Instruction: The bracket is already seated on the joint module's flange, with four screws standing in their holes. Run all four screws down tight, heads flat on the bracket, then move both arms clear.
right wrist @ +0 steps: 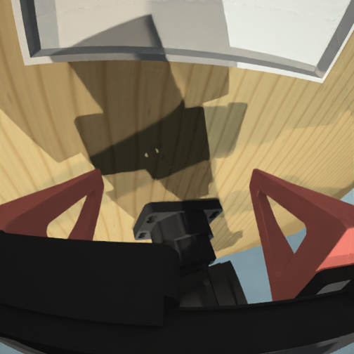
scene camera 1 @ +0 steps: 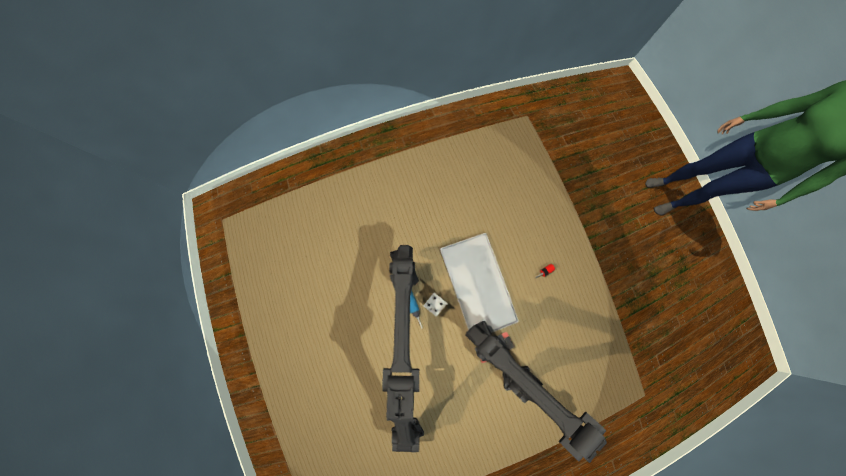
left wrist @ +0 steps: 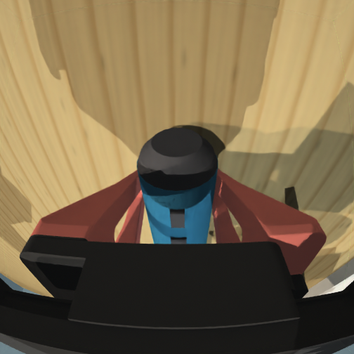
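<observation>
A blue screwdriver (scene camera 1: 414, 304) (left wrist: 180, 220) with a black end cap lies left of the bracket in the scene view, its thin tip toward the bottom of the picture. My left gripper (scene camera 1: 406, 277) (left wrist: 177, 176) is shut on its handle. I cannot tell whether it touches the table. The pale square bracket (scene camera 1: 436, 304) shows several dark screw spots; how deep the screws sit is too small to tell, and the joint module below is mostly hidden. My right gripper (scene camera 1: 493, 348) (right wrist: 176, 177) is open and empty near the tray's lower end, to the lower right of the bracket.
A white tray (scene camera 1: 480, 281) (right wrist: 280, 32) lies right of the bracket. A small red-and-black screwdriver (scene camera 1: 547, 270) lies farther right. A black flanged part (right wrist: 177, 206) shows low between the right fingers; its distance is unclear. A person (scene camera 1: 798, 139) stands at the right.
</observation>
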